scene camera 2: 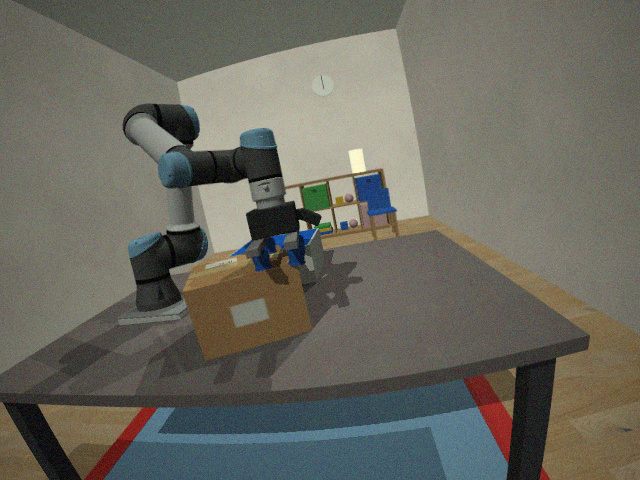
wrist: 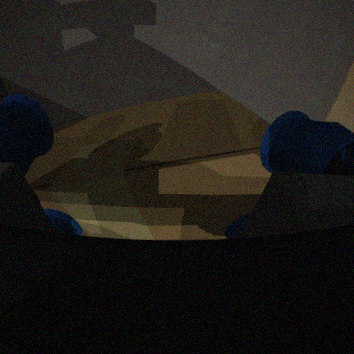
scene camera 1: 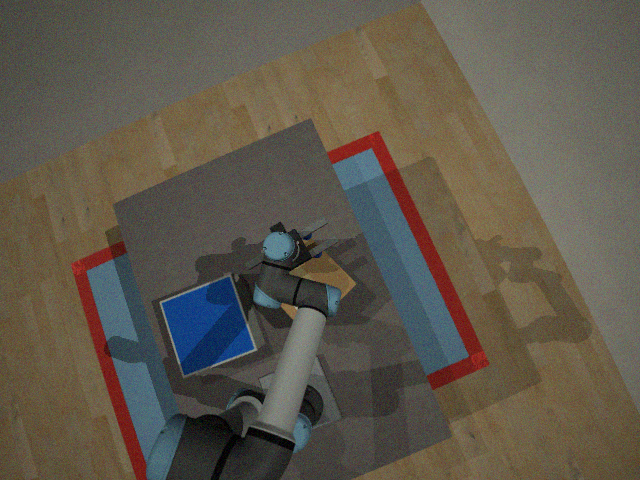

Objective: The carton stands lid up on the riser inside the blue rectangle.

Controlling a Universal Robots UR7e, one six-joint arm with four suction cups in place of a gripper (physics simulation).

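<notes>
The brown carton [scene camera 1: 324,272] [scene camera 2: 247,310] [wrist: 197,140] stands lid up on the grey table [scene camera 1: 207,196] [scene camera 2: 413,299], right beside the riser. The riser [scene camera 2: 316,262] is a low grey block, and the blue rectangle [scene camera 1: 198,317] [scene camera 2: 306,238] on its top is bare. My suction gripper [scene camera 1: 298,244] [scene camera 2: 273,252] [wrist: 158,182] sits down on the back part of the carton's lid. Its dark blue cups touch the cardboard. In the wrist view the lid fills the space between the cups.
The arm's base [scene camera 2: 152,291] [scene camera 1: 227,444] stands on the table behind the carton, and its forearm [scene camera 1: 294,356] crosses above it. A blue rug with a red border [scene camera 1: 409,208] lies under the table. A shelf unit [scene camera 2: 335,178] and a blue chair [scene camera 2: 381,207] stand at the far wall.
</notes>
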